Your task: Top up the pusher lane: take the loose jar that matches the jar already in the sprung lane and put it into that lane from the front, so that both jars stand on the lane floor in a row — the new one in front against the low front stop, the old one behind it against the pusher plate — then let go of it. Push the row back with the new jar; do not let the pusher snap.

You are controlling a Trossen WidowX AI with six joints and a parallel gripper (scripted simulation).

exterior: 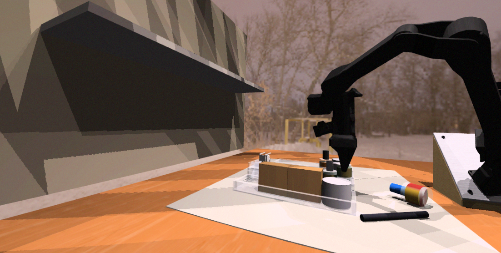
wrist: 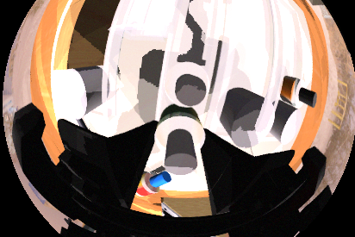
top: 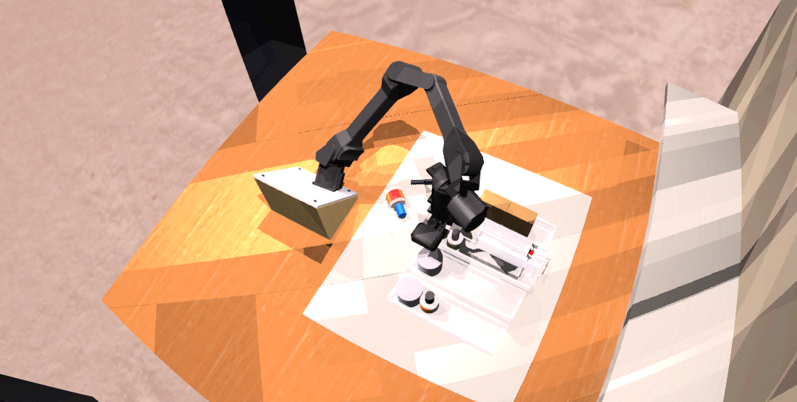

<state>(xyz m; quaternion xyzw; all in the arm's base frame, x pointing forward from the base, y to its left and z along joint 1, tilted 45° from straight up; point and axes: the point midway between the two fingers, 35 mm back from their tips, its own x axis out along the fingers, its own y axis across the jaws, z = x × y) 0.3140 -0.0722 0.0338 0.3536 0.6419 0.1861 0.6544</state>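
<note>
My gripper tip is now 150 mm short of the sprung lane and 30 mm above it. From my gripper tip the other things lie so: black pen (60 mm behind, 160 mm to the left, 50 mm below); red mark (230 mm ahead, 10 mm to the right, 20 mm above).
</note>
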